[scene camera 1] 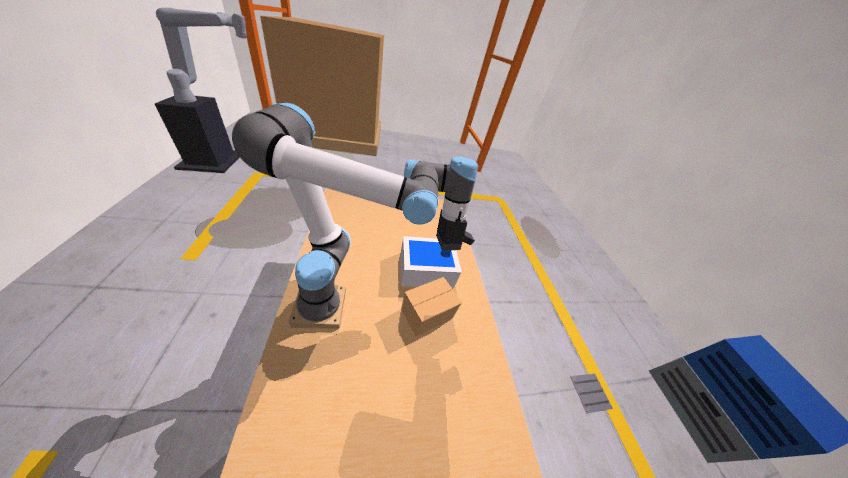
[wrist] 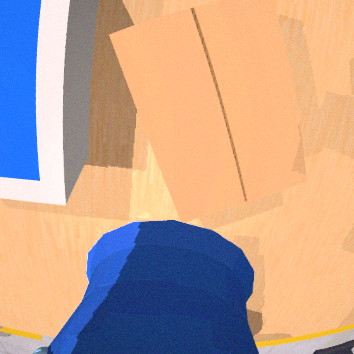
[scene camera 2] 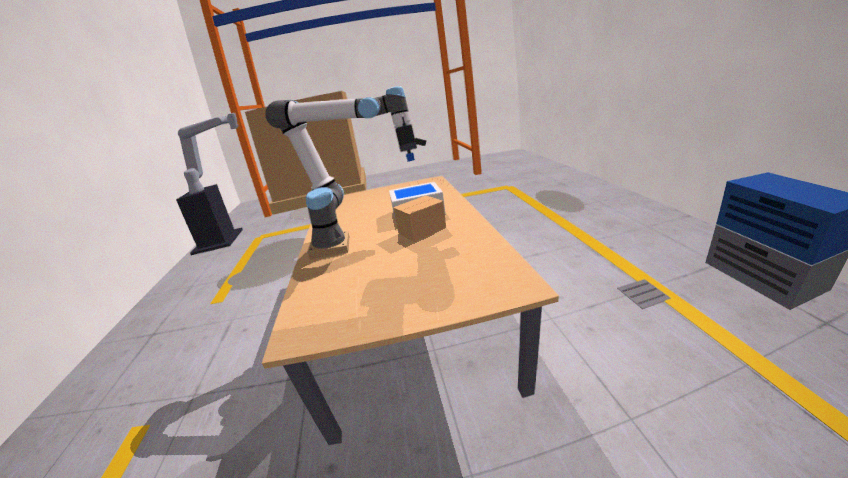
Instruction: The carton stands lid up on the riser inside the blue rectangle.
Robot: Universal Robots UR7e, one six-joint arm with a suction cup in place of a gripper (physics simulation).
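Places are measured from the arm's base along level axes (x right, y back, z down), in centimetres.
Where they show: hand, tool point: (scene camera 1: pixel 445 254) (wrist: pixel 168 286) (scene camera 2: pixel 411 160); arm's base, link origin: (scene camera 1: pixel 319 303) (scene camera 2: pixel 328 240).
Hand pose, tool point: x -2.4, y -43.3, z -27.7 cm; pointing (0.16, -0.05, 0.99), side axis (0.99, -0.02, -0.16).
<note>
Each offset is from my tool point to the centre of the thing. Level surfaces: height alone.
The brown carton {dx +5.6, dy +0.8, dz +24.9 cm} (scene camera 1: pixel 434 301) (scene camera 2: pixel 421 219) (wrist: pixel 175 110) appears to rest on the table in front of the riser, turned at an angle to it, with its seamed lid face up. The white riser {dx -17.8, dy -1.9, dz +25.4 cm} (scene camera 1: pixel 415 277) (scene camera 2: pixel 399 201) (wrist: pixel 52 100) bears the blue rectangle {dx -17.8, dy -1.9, dz +19.4 cm} (scene camera 1: pixel 422 253) (scene camera 2: pixel 415 191) (wrist: pixel 17 90) on its top, with no carton on it. My suction gripper (scene camera 1: pixel 445 253) (scene camera 2: pixel 409 157) (wrist: pixel 170 250) points down above the riser's height, apart from the carton, and holds nothing. The wrist view shows wood between the riser's side and the carton's near end.
The wooden table {dz +31.4 cm} (scene camera 1: pixel 409 439) (scene camera 2: pixel 332 326) bears the arm's base (scene camera 1: pixel 317 323) (scene camera 2: pixel 329 246) at its left side. Blue and grey crates (scene camera 1: pixel 771 385) (scene camera 2: pixel 777 219) stand on the floor at the right. A rack with orange posts (scene camera 1: pixel 513 77) (scene camera 2: pixel 467 89) stands behind the table.
</note>
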